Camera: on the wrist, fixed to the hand. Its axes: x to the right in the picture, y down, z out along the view.
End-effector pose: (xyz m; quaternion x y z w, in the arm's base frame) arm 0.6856 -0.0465 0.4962 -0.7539 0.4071 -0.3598 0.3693
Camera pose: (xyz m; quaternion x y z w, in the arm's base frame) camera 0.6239 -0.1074 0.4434 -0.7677 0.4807 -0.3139 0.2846
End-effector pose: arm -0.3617 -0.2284 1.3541 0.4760 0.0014 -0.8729 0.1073
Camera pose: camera -0.3167 -0.3151 1.3265 0.4795 0.0860 -0.8518 0.1925
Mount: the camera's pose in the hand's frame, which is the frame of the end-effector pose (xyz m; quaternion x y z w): 0.0155 0.0904 -0.0434 -0.1141 0.0221 0.0364 0.9926
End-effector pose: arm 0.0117 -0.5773 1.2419 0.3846 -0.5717 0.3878 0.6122
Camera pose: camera -0.0528 -0.5006 1.2577 0.2825 -0.6122 0.3505 0.6501
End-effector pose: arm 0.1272 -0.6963 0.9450 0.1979 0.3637 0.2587 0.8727
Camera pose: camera 0.0767 -0.6090 0.9565 0.1044 0.3436 0.3344 0.8713
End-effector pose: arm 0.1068 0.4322 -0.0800 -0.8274 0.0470 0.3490 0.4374
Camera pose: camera 0.1071 0.3475 -0.1358 -0.8772 0.0466 0.3494 0.3260
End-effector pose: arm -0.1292 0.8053 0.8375 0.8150 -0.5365 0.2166 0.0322
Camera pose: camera -0.2182 0.7662 0.8665 0.7809 -0.5862 0.1730 0.1289
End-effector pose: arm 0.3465 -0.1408 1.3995 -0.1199 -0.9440 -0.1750 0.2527
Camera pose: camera 0.3808 -0.0734 1.4671 -0.1783 -0.9071 -0.2749 0.2644
